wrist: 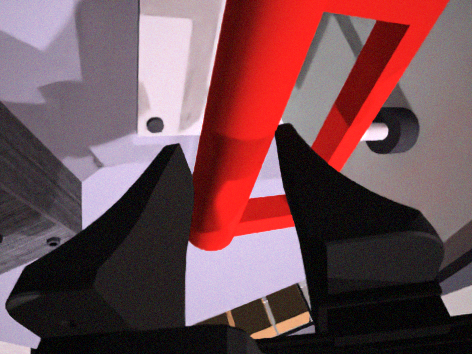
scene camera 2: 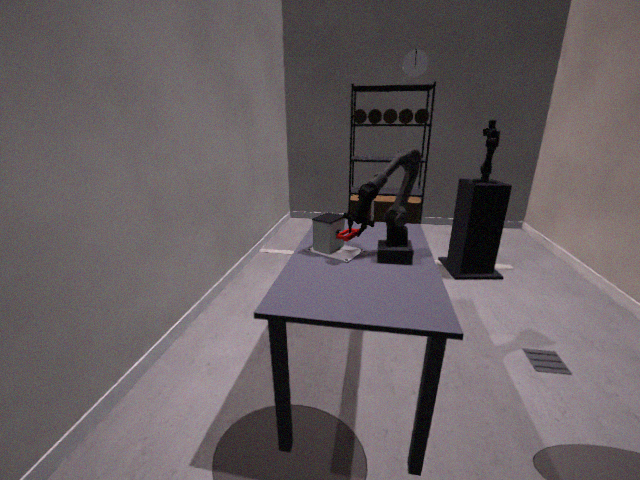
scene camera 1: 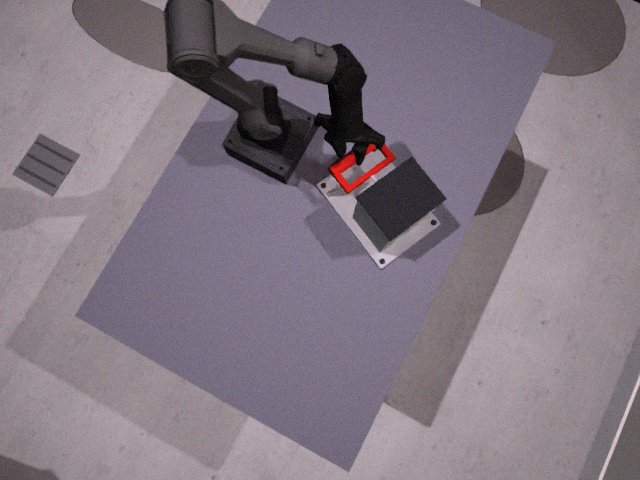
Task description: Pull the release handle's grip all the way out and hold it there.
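Note:
The release handle's red grip [scene camera 1: 340, 165] [scene camera 2: 347, 238] [wrist: 250, 75] is the thick round bar on the outer side of a rectangular red frame. A short pale rod [wrist: 376, 131] shows between the frame and a dark collar [wrist: 407, 131] on the grey housing [scene camera 1: 400, 198] [scene camera 2: 326, 236]. My gripper [scene camera 1: 351, 157] [scene camera 2: 355, 231] [wrist: 231, 154] has its two black fingers on either side of the grip. In the wrist view both fingers meet the bar's edges, and it looks shut on the grip. The bar slants between the fingers. The fingers hide part of the frame.
The housing stands on a white base plate [scene camera 1: 413, 236] [scene camera 2: 348, 253] [wrist: 165, 75] with dark bolts, fixed on the blue-grey table [scene camera 1: 248, 289] [scene camera 2: 356, 299]. The arm's dark base [scene camera 1: 286, 149] [scene camera 2: 394, 253] stands close beside the plate. A shelf rack [scene camera 2: 392, 88] stands behind the table.

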